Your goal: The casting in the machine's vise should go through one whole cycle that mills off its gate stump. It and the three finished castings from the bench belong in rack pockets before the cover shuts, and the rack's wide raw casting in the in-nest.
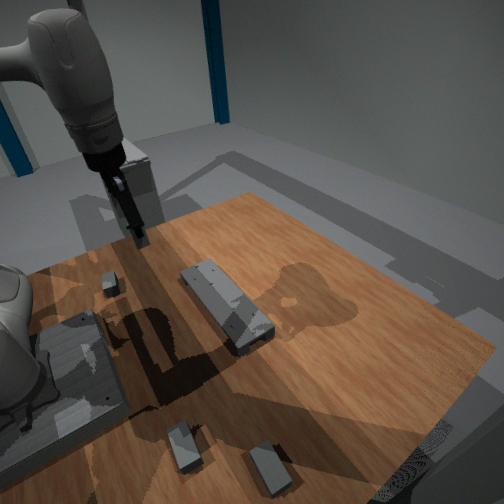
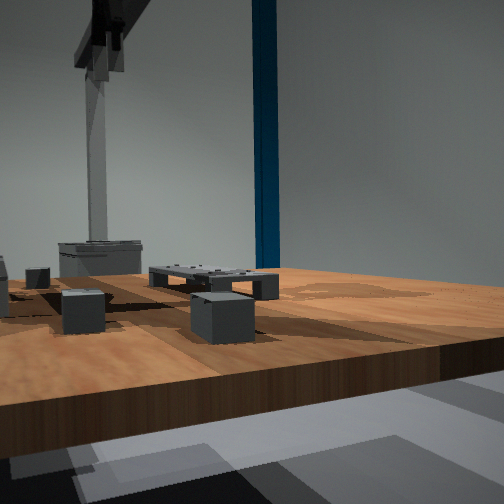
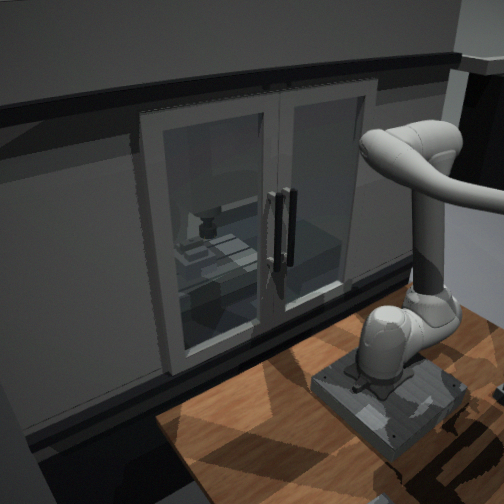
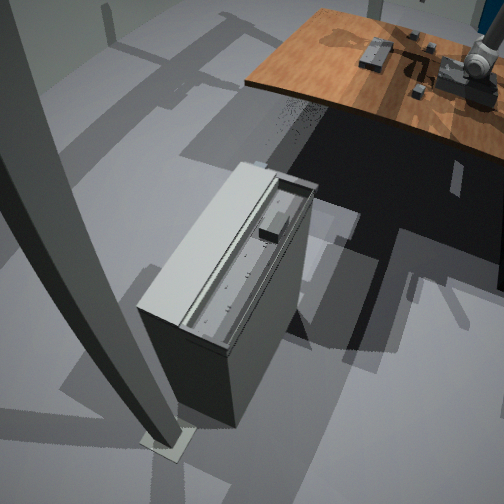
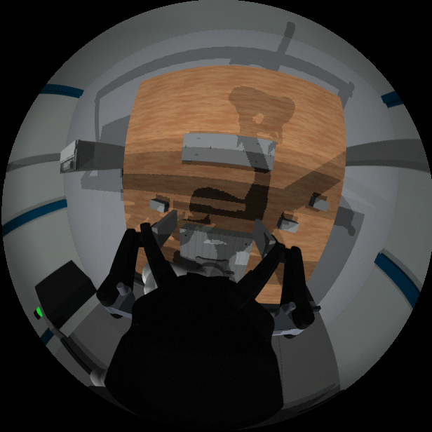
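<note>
My gripper [image 1: 140, 241] [image 2: 108, 65] [image 5: 214, 222] is open and empty, high above the bench. Three finished castings, small grey blocks, lie apart on the bench: one [image 1: 110, 284] [image 2: 38, 278] [image 4: 419, 91] [image 5: 159, 204] on the rack side, another [image 1: 184, 447] [image 2: 83, 311] [image 5: 288, 224] and a third [image 1: 270, 469] [image 2: 222, 317] [image 5: 319, 202] at the other side. The wide raw casting [image 4: 273, 227] sits near one end of the open rack [image 4: 200, 370]. Through the machine's shut doors [image 3: 152, 225], the spindle tool [image 3: 208, 229] is low by the vise; the casting's details are unclear.
A grey raised plate with small pins [image 1: 225, 300] [image 2: 215, 271] [image 4: 376, 54] [image 5: 227, 150] stands bare on the bench. The robot's base plate [image 1: 75, 350] [image 3: 345, 400] is beside it. A green light [image 5: 39, 312] shows on a dark box. A tall post [image 4: 75, 225] stands near the rack.
</note>
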